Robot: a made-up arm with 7 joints. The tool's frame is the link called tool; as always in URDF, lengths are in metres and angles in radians.
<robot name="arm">
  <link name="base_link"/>
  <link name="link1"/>
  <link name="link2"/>
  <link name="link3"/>
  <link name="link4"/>
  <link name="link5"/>
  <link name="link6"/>
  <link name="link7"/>
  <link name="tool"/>
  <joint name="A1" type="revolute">
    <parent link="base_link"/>
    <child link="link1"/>
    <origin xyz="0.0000 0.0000 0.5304" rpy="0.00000 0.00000 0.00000"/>
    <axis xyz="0 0 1"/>
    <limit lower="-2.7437" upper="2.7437"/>
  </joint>
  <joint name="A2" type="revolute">
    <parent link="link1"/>
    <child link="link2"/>
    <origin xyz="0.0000 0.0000 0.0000" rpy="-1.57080 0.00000 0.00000"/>
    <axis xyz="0 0 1"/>
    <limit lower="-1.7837" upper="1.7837"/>
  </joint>
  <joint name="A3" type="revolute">
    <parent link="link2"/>
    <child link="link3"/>
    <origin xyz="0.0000 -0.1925 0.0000" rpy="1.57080 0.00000 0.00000"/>
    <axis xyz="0 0 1"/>
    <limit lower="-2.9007" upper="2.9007"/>
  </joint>
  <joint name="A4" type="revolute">
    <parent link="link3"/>
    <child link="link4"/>
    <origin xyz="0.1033 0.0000 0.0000" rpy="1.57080 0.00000 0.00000"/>
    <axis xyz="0 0 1"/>
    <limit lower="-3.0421" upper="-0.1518"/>
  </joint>
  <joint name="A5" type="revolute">
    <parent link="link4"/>
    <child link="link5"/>
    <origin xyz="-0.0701 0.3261 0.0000" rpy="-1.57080 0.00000 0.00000"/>
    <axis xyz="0 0 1"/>
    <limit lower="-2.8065" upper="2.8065"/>
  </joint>
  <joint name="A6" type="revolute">
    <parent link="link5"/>
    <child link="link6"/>
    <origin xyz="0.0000 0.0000 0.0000" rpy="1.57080 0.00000 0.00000"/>
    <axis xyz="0 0 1"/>
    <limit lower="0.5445" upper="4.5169"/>
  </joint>
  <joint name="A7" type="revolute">
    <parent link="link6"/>
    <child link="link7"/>
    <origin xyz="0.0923 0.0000 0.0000" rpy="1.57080 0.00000 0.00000"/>
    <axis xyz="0 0 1"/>
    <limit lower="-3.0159" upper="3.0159"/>
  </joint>
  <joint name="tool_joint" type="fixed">
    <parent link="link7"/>
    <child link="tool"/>
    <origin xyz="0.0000 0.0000 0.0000" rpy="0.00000 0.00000 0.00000"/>
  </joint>
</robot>
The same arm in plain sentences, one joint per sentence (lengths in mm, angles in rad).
The arm has seven revolute joints in a row. What follows holds with every joint at zero, and every direction is one of the base frame's. Joint 1 is mounted 530.4 mm along +z from the base frame's origin and rotates about +z, from -2.7437 to 2.7437 rad. Joint 2 is mounted at the same point as joint 1 and rotates about +y, from -1.7837 to 1.7837 rad. Joint 3 is mounted 192.5 mm along +z from joint 2 and rotates about +z, from -2.9007 to 2.9007 rad. Joint 4 is mounted 103.3 mm along +x from joint 3 and rotates about -y, from -3.0421 to -0.1518 rad. Joint 5 is mounted 70.1 mm along -x and 326.1 mm along +z from joint 4 and rotates about +z, from -2.8065 to 2.8065 rad. Joint 6 is mounted at the same point as joint 5 and rotates about -y, from 0.5445 to 4.5169 rad. Joint 7 is mounted 92.3 mm along +x from joint 6 and rotates about -z, from -3.0159 to 3.0159 rad. The tool frame, which is the frame that the pose is given for, is mounted at the same point as joint 7; its axes are the base frame's turned by roll -3.1416, pitch 0 and yaw 0 rad (as in URDF: about the fixed x, then y, then z).
